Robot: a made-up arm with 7 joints. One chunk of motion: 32 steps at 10 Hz.
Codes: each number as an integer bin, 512 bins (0 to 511) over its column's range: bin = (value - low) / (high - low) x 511, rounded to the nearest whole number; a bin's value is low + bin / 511 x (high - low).
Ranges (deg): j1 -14..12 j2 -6..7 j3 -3..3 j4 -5..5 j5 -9..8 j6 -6..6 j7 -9..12
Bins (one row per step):
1: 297 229 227 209 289 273 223
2: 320 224 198 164 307 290 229
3: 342 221 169 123 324 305 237
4: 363 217 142 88 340 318 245
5: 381 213 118 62 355 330 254
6: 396 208 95 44 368 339 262
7: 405 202 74 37 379 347 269
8: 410 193 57 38 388 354 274
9: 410 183 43 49 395 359 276
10: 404 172 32 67 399 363 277
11: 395 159 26 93 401 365 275
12: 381 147 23 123 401 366 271
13: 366 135 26 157 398 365 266
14: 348 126 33 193 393 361 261
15: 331 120 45 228 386 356 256
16: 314 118 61 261 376 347 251
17: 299 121 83 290 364 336 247
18: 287 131 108 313 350 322 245
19: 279 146 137 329 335 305 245
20: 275 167 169 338 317 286 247
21: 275 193 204 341 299 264 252
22: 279 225 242 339 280 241 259
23: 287 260 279 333 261 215 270
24: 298 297 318 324 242 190 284
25: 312 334 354 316 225 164 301
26: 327 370 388 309 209 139 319
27: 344 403 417 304 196 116 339
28: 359 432 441 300 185 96 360
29: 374 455 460 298 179 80 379
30: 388 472 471 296 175 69 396
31: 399 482 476 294 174 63 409
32: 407 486 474 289 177 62 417
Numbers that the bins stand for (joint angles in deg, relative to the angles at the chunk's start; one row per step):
1: 1.11 -0.17 -0.33 -0.91 0.61 0.41 0.16
2: 2.28 -0.30 -0.68 -1.79 1.21 0.81 0.41
3: 3.40 -0.38 -1.02 -2.59 1.78 1.16 0.74
4: 4.47 -0.48 -1.33 -3.28 2.31 1.47 1.07
5: 5.39 -0.58 -1.61 -3.79 2.81 1.75 1.44
6: 6.15 -0.71 -1.88 -4.14 3.24 1.96 1.77
7: 6.61 -0.86 -2.13 -4.28 3.61 2.15 2.05
8: 6.86 -1.09 -2.33 -4.26 3.91 2.31 2.26
9: 6.86 -1.34 -2.50 -4.04 4.14 2.43 2.34
10: 6.56 -1.62 -2.62 -3.69 4.27 2.52 2.38
11: 6.10 -1.95 -2.69 -3.18 4.34 2.57 2.30
12: 5.39 -2.26 -2.73 -2.59 4.34 2.59 2.14
13: 4.62 -2.57 -2.69 -1.93 4.24 2.57 1.93
14: 3.71 -2.79 -2.61 -1.22 4.07 2.48 1.73
15: 2.84 -2.95 -2.47 -0.54 3.84 2.36 1.52
16: 1.98 -3.00 -2.28 0.11 3.51 2.15 1.32
17: 1.21 -2.92 -2.03 0.68 3.11 1.89 1.15
18: 0.60 -2.67 -1.73 1.13 2.64 1.56 1.07
19: 0.20 -2.29 -1.39 1.44 2.14 1.16 1.07
20: -0.01 -1.75 -1.02 1.61 1.55 0.72 1.15
21: -0.01 -1.09 -0.60 1.67 0.95 0.20 1.36
22: 0.20 -0.28 -0.16 1.63 0.32 -0.34 1.64
23: 0.60 0.61 0.28 1.52 -0.32 -0.95 2.10
24: 1.16 1.56 0.73 1.34 -0.95 -1.54 2.67
25: 1.87 2.50 1.16 1.18 -1.51 -2.15 3.37
26: 2.64 3.41 1.56 1.05 -2.05 -2.74 4.11
27: 3.50 4.25 1.90 0.95 -2.48 -3.28 4.93
28: 4.27 4.99 2.18 0.87 -2.85 -3.75 5.79
29: 5.03 5.58 2.40 0.83 -3.05 -4.12 6.58
30: 5.74 6.01 2.53 0.79 -3.18 -4.38 7.27
31: 6.30 6.26 2.59 0.75 -3.21 -4.52 7.81
32: 6.71 6.36 2.57 0.66 -3.11 -4.54 8.14

